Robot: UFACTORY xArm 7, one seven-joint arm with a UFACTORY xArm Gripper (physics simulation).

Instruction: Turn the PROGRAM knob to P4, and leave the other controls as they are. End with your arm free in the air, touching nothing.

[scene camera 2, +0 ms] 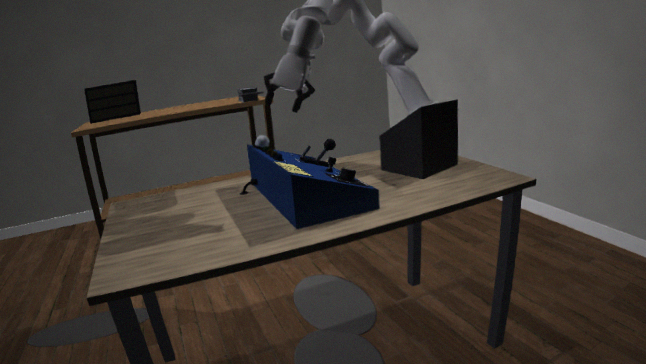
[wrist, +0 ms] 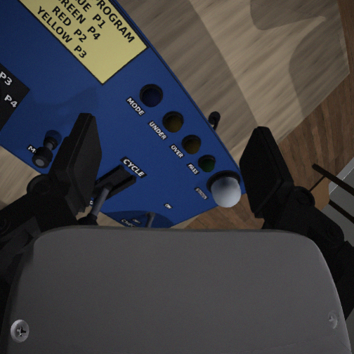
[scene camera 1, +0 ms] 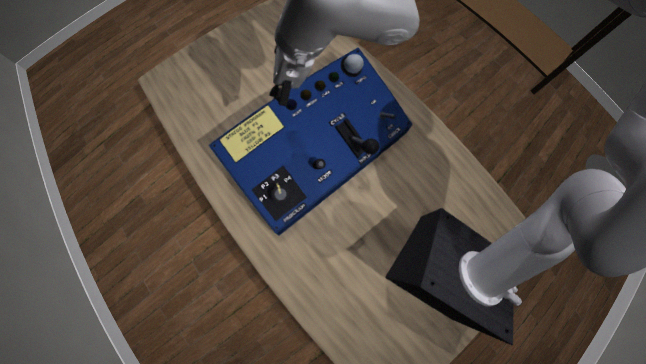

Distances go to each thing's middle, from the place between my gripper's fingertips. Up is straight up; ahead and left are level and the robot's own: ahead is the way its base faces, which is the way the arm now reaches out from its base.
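Labels:
Blue console (scene camera 1: pixel 276 144), relative to my hand: 40 mm to the right of it, 60 mm behind it, 210 mm below it.

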